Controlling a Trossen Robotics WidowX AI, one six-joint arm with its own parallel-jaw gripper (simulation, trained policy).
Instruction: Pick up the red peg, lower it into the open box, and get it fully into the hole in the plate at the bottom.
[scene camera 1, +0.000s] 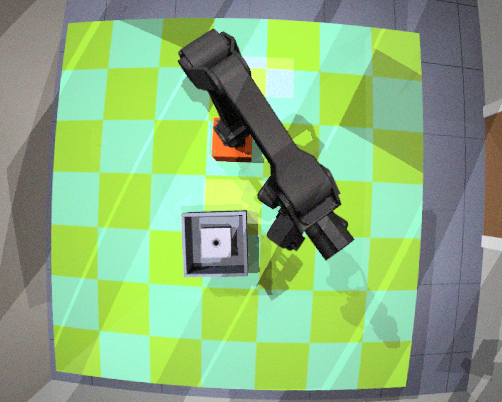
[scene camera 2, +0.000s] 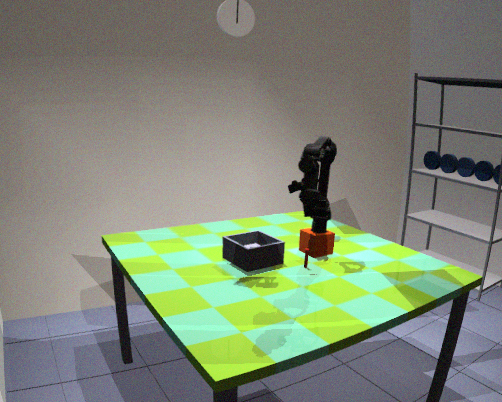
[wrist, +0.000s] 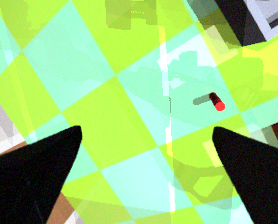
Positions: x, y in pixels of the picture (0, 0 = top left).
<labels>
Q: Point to a dark box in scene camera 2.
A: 271, 252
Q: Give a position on a dark box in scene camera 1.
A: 194, 265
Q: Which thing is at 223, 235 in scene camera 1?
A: A pale plate.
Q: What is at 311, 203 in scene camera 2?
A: The gripper.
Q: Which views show the gripper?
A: Scene camera 1, scene camera 2 and the wrist view: all of them.
</labels>
